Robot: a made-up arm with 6 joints.
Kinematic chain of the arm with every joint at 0, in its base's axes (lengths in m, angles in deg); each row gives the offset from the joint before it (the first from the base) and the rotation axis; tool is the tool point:
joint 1: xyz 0 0 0.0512 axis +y
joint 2: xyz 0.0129 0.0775 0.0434 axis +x
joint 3: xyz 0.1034 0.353 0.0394 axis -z
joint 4: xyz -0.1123 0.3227 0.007 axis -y
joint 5: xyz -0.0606 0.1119 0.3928 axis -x
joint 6: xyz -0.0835 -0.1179 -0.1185 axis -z
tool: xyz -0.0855 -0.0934 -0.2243
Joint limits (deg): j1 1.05..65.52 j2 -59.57..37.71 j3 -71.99..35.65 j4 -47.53..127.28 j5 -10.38..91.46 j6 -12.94..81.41
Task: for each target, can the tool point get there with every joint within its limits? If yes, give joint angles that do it. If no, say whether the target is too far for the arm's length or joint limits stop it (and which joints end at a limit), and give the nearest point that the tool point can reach.
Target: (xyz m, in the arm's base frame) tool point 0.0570 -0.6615 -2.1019
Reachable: no: too far | nearest point -0.2181 -0.0042 -0.7636 | short by 1.516 m
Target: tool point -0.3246 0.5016 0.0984
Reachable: yes | joints 21.45 -21.89 2.32 44.57 34.71 0.93
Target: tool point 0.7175 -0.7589 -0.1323
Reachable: no: joint limits stop it (at a limit: joint 1, joint 2, joint 3, joint 6) | nearest point 0.4513 -0.2897 0.3382 | short by 0.716 m
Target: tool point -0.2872 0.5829 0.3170
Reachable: yes | joints 55.57 -31.45 11.16 38.83 52.76 12.94
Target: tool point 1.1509 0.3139 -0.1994
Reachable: no: joint limits stop it (at a limit: joint 1, joint 4, joint 5, joint 6) | nearest point 0.8409 0.2679 0.0584 | short by 0.406 m
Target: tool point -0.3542 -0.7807 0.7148
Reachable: no: joint limits stop it (at a limit: joint 1, joint 2, joint 5, joint 6) | nearest point -0.1749 -0.3244 0.5277 | short by 0.525 m
